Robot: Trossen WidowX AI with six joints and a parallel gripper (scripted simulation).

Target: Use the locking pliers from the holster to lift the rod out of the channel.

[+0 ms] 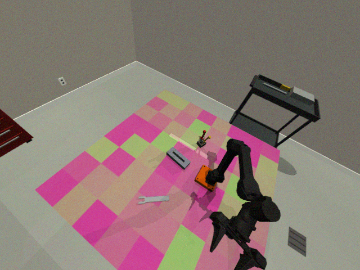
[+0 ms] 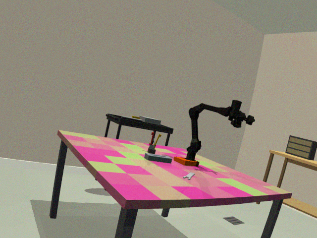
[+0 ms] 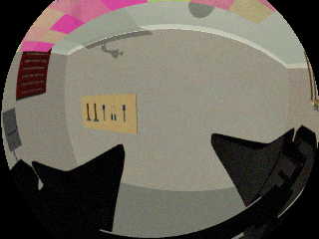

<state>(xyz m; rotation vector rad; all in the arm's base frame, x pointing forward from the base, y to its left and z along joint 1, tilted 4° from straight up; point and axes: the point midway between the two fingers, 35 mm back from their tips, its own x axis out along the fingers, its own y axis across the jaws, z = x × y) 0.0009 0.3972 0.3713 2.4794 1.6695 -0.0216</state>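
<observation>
The yellow handle lies 120 mm ahead of my gripper tip, 670 mm to the right of it and 330 mm below it. Also, from my gripper tip: grey rod 260 mm ahead, 470 mm to the right, 420 mm below; flat grey forked tool 320 mm ahead, 140 mm to the right, 420 mm below; grey channel block 260 mm ahead, 470 mm to the right, 410 mm below.
</observation>
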